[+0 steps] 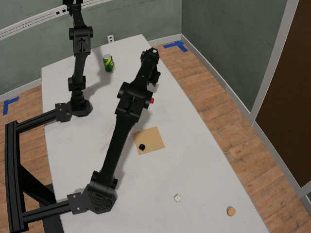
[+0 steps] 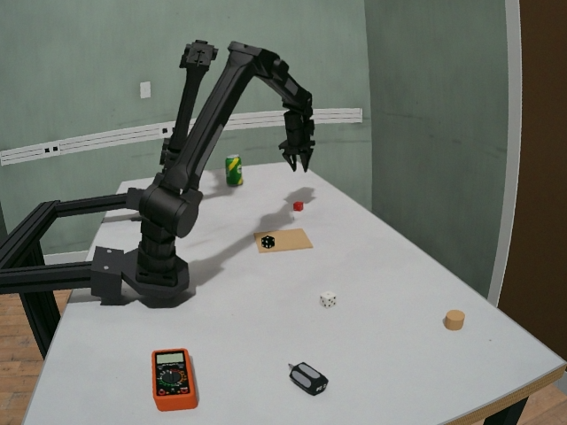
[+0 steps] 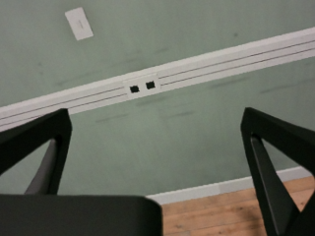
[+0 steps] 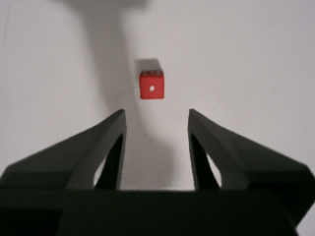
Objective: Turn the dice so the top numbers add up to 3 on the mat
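Right now the red die is 12 cm below my right hand, 1 cm to the right of it and 1 cm behind it. From my right hand the other things lie so: black device (85 cm to the right, 20 cm behind, 12 cm below); then tan mat (25 cm to the right, 13 cm below, 12 cm behind); then cork cylinder (79 cm to the right, 12 cm below, 11 cm ahead).
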